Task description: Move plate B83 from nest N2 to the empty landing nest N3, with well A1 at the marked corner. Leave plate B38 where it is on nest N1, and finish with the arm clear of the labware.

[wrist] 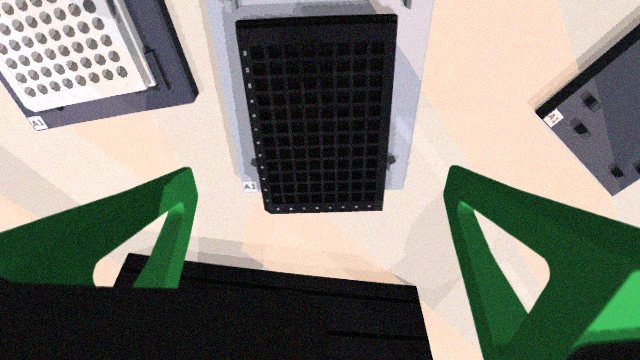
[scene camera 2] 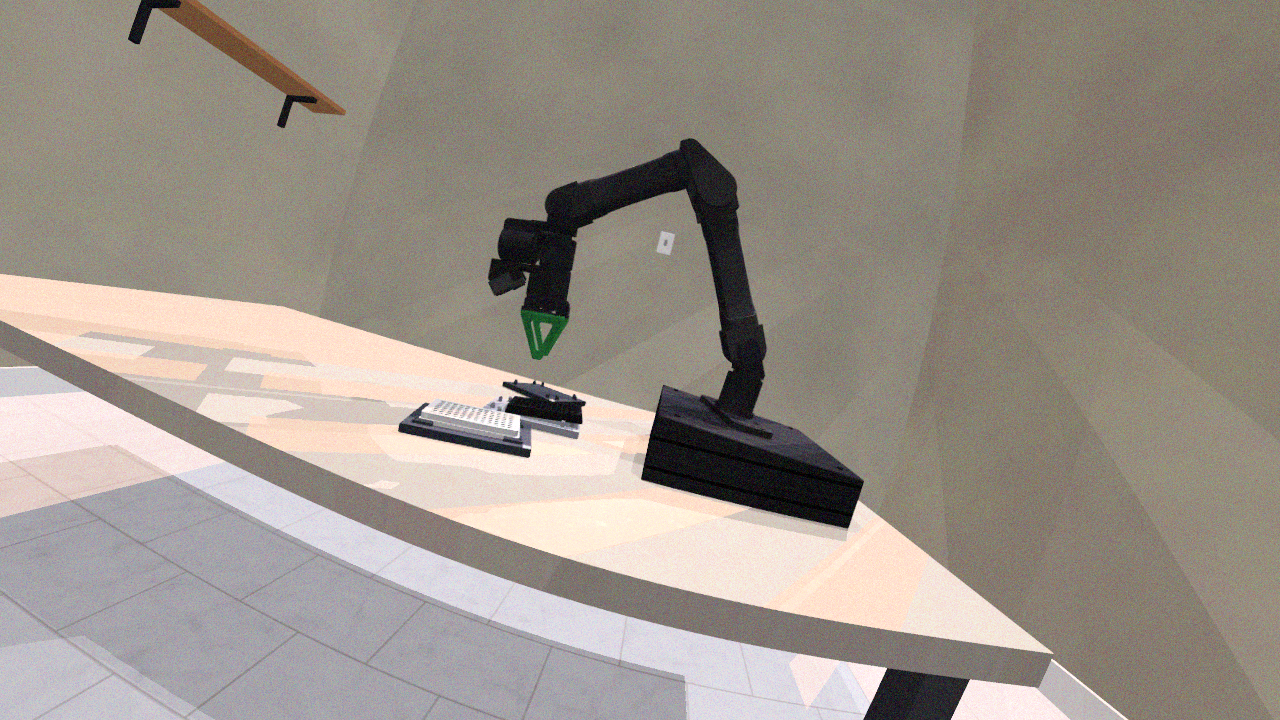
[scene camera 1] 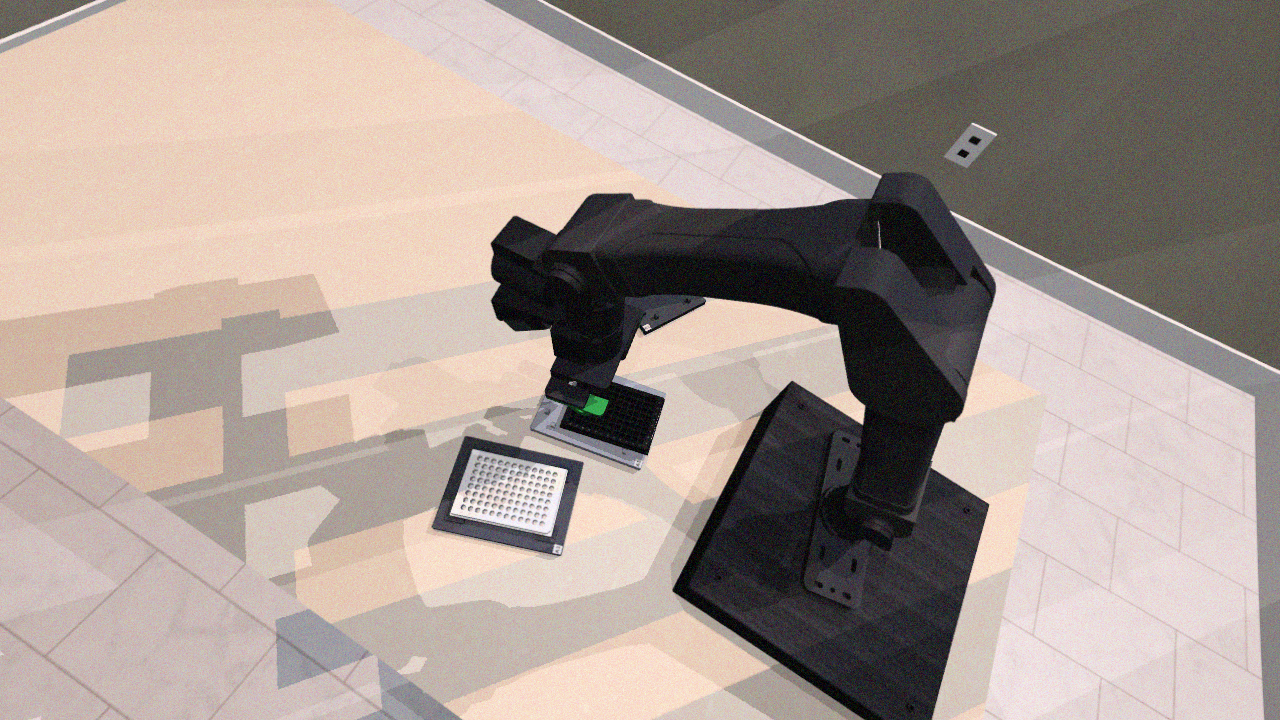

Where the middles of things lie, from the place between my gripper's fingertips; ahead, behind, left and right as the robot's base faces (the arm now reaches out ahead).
I see my gripper 100 mm above the grey nest [scene camera 1: 547, 420] and 10 mm past it.
